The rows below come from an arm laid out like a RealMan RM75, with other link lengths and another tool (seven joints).
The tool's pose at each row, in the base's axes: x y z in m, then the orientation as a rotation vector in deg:
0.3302, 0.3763, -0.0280, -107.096, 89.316, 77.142
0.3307, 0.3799, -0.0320, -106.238, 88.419, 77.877
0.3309, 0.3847, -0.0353, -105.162, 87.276, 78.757
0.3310, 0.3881, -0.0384, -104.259, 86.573, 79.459
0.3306, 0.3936, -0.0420, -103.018, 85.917, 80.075
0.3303, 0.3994, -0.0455, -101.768, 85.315, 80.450
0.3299, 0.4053, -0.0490, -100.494, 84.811, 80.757
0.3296, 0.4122, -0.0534, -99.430, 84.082, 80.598
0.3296, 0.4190, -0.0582, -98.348, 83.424, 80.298
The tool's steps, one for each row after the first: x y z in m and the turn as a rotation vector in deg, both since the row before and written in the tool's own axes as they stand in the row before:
0.0013, -0.0028, 0.0045, -0.060, -1.101, -0.295
0.0001, -0.0027, 0.0052, -0.061, -1.378, -0.391
0.0009, -0.0021, 0.0040, -0.028, -1.045, -0.155
0.0003, -0.0025, 0.0061, 0.199, -1.233, -0.114
0.0002, -0.0026, 0.0062, 0.361, -1.165, -0.158
0.0003, -0.0025, 0.0064, 0.419, -1.128, -0.107
0.0008, -0.0031, 0.0075, 0.605, -0.981, -0.463
0.0013, -0.0034, 0.0075, 0.713, -0.935, -0.466

